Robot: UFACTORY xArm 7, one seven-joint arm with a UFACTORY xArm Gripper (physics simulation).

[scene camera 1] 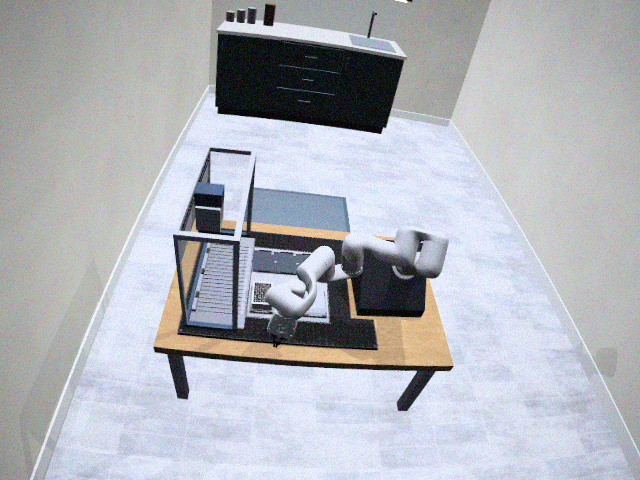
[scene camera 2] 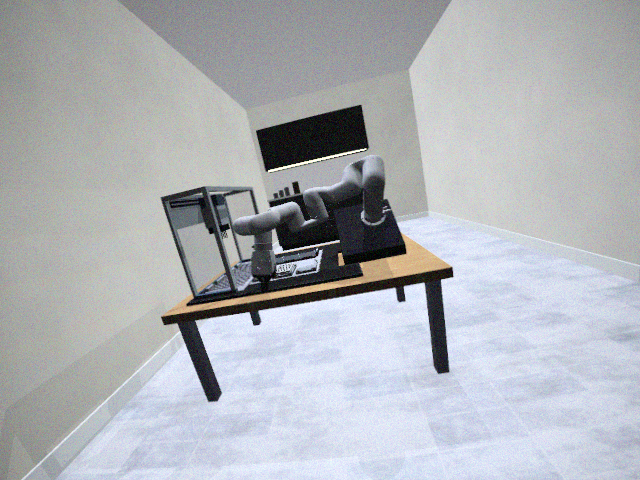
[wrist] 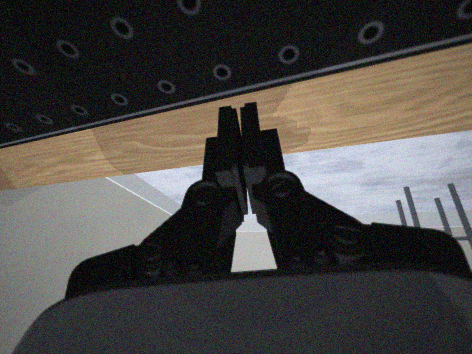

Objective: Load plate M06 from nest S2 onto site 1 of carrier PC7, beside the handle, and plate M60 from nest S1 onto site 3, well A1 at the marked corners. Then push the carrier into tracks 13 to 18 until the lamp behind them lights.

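Places are measured from the arm's base along level axes (x ahead, y left, z up), in millimetres.
Pixels of known places: gripper, fingertip midpoint: [scene camera 1: 275, 345] [scene camera 2: 265, 291] [wrist: 242, 130]; arm's base, link origin: [scene camera 2: 372, 217].
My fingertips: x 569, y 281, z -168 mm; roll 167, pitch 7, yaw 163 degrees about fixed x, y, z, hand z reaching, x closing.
For each thing: its top centre in the pictures, then the offset to it from my fingertips. Level surfaces: height alone.
- pale plate, top centre: [scene camera 1: 315, 300] [scene camera 2: 306, 263] dx -181, dy -206, dz +22 mm
- long dark panel with light marks, top centre: [scene camera 1: 287, 259] [scene camera 2: 291, 254] dx -86, dy -448, dz +25 mm
- black perforated mat, surface height: dz -5 mm
- wooden table, surface height: dz -17 mm
My gripper [scene camera 1: 275, 344] [scene camera 2: 264, 286] [wrist: 242, 130] is shut and empty, pointing down by the table's front edge, in front of the white nest area. A plate with dark wells [scene camera 1: 261, 293] [scene camera 2: 284, 268] sits at the left of that area. A pale plate [scene camera 1: 316, 307] [scene camera 2: 307, 266] sits at its right, partly behind the arm in scene camera 1. Their labels are unreadable. A long dark panel with light marks [scene camera 1: 276, 260], perhaps the carrier, lies behind them, apart from the gripper. The slatted track deck [scene camera 1: 219, 279] [scene camera 2: 223, 281] lies at the left inside the frame. The lamp cannot be made out.
A glazed frame [scene camera 1: 236, 284] [scene camera 2: 217, 248] rises around the track deck, left of the gripper. A blue and grey head [scene camera 1: 209, 206] [scene camera 2: 214, 212] hangs inside it. A black perforated mat [scene camera 1: 341, 338] [wrist: 150, 45] covers much of the wooden table [scene camera 1: 408, 346]. The arm's dark base block [scene camera 1: 390, 297] is at the right.
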